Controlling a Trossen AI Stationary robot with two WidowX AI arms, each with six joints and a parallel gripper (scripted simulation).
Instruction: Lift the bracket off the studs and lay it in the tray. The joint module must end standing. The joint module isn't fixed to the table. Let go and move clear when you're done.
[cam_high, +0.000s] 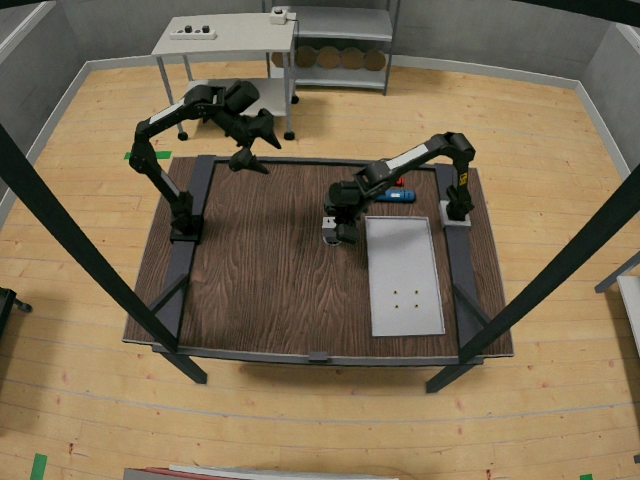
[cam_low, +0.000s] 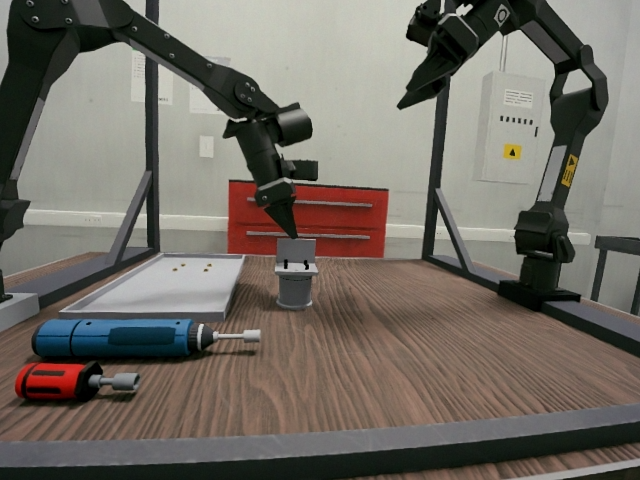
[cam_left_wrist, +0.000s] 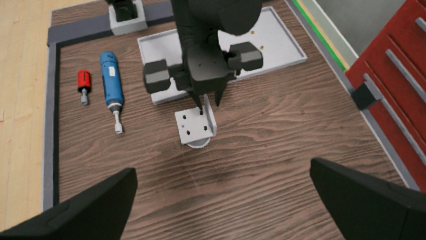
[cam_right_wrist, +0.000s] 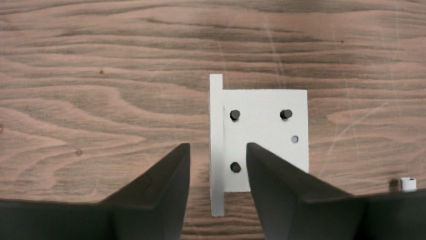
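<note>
Now: the grey bracket 3 cm ahead of my right hand, 1 cm to the left of it and 7 cm below it. Round my right hand: grey joint module: 3 cm ahead, 1 cm to the left, 11 cm below; red screwdriver: 25 cm ahead, 22 cm to the right, 13 cm below; grey tray: 12 cm behind, 20 cm to the right, 14 cm below.
</note>
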